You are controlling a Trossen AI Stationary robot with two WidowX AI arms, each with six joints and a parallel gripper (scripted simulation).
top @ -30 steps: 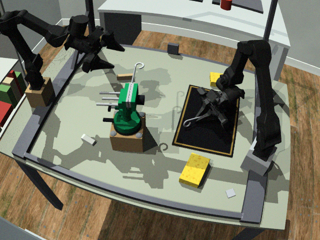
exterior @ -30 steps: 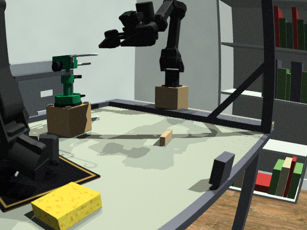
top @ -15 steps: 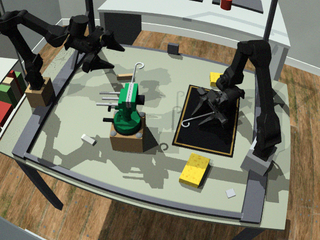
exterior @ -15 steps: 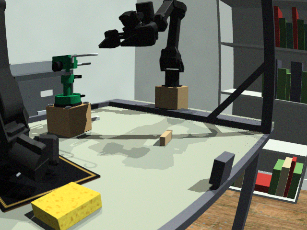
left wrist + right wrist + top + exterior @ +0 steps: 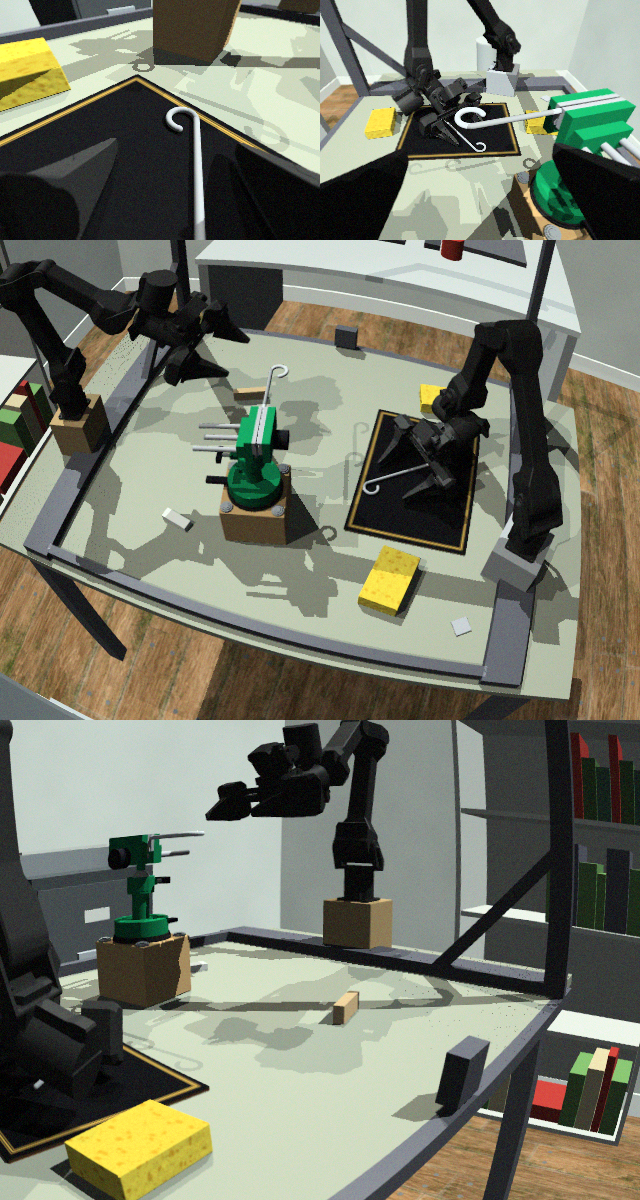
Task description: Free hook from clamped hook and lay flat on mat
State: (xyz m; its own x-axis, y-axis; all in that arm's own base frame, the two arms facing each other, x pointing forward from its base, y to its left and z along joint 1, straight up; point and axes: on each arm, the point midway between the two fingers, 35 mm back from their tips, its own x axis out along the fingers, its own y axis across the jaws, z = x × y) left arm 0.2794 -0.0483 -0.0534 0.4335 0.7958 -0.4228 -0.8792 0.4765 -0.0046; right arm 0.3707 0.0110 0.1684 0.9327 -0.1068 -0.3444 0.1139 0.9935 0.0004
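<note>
My left hand is 2 cm past the black mat, 3 cm to the right of it and 3 cm above it. Also, from my left hand: wooden block 11 cm behind, 36 cm to the right, 2 cm below; then grey tile 27 cm ahead, 18 cm to the left, 3 cm below; then yellow sponge 22 cm ahead, 3 cm to the left, 1 cm below.
</note>
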